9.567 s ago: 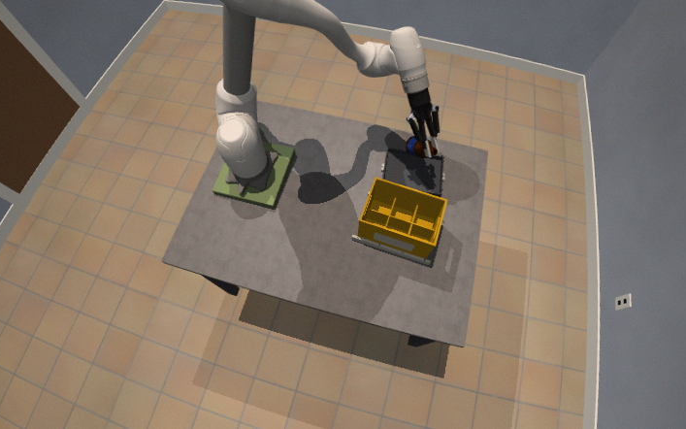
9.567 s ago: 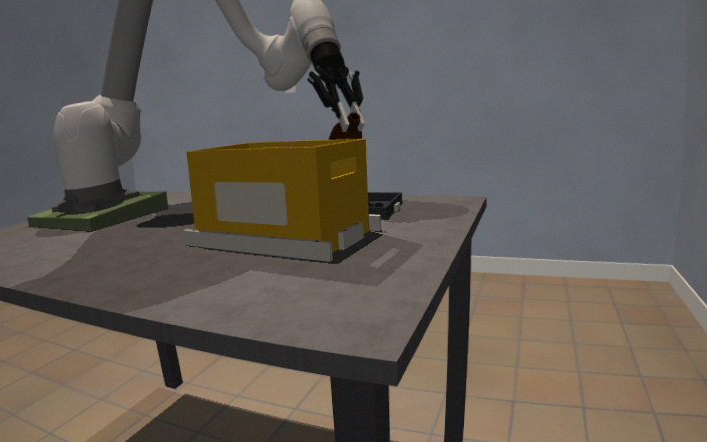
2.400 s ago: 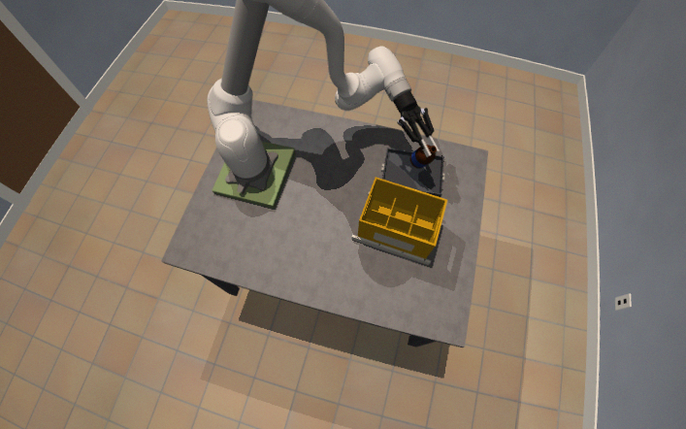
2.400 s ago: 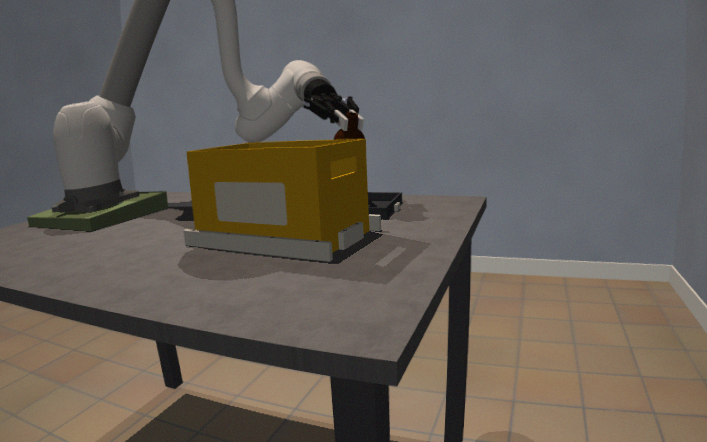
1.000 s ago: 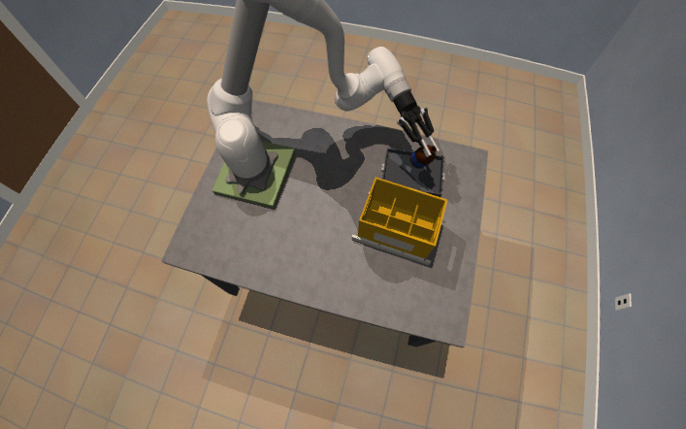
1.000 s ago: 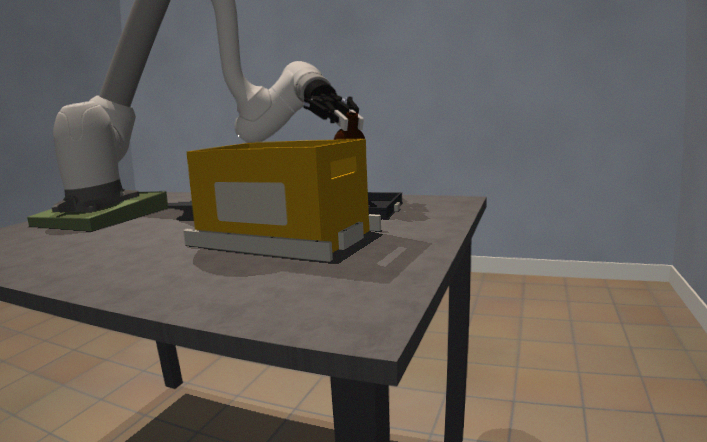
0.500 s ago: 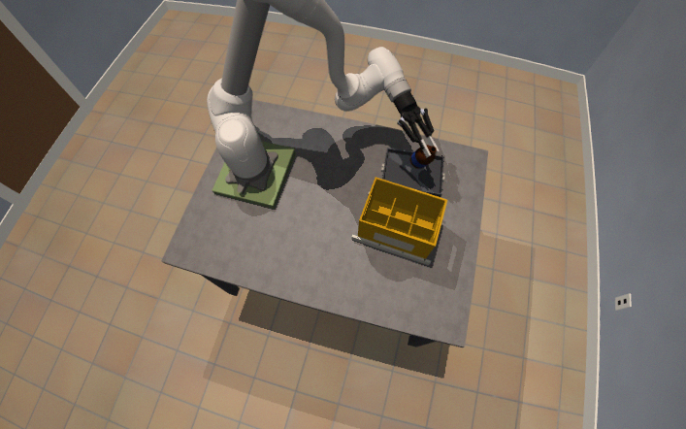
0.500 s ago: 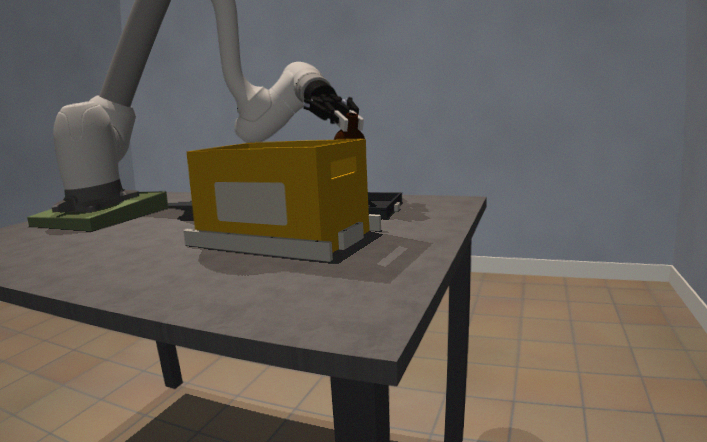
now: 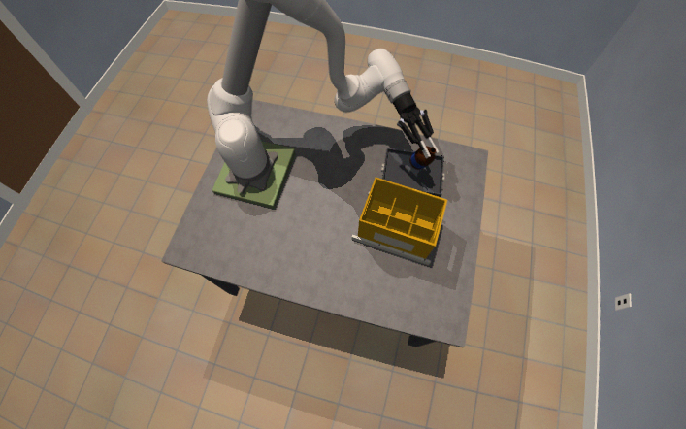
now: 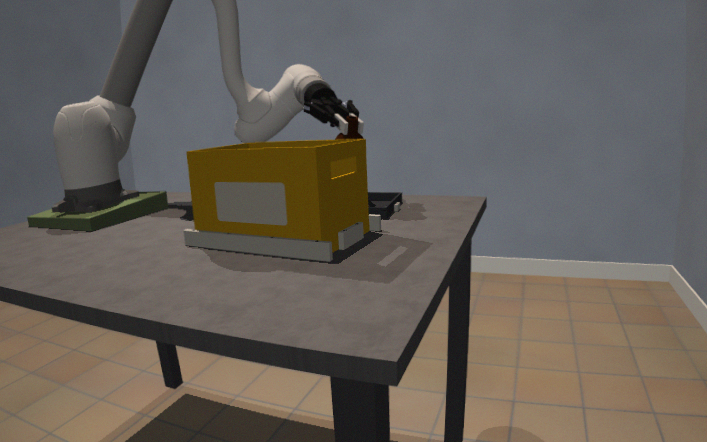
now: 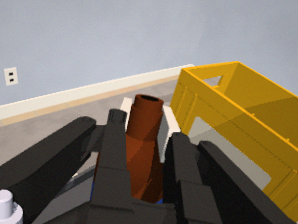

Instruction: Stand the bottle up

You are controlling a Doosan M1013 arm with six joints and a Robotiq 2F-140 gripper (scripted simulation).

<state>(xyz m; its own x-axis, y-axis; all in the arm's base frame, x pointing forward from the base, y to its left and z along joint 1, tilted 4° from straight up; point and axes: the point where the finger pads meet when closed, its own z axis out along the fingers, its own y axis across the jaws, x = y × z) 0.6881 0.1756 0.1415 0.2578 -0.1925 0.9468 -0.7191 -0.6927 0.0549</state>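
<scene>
My gripper is now 6 cm above the bottle. Round my hand: yellow crate (27 cm to the right, 12 cm below, 4 cm behind); then tray (19 cm below, 2 cm behind).
</scene>
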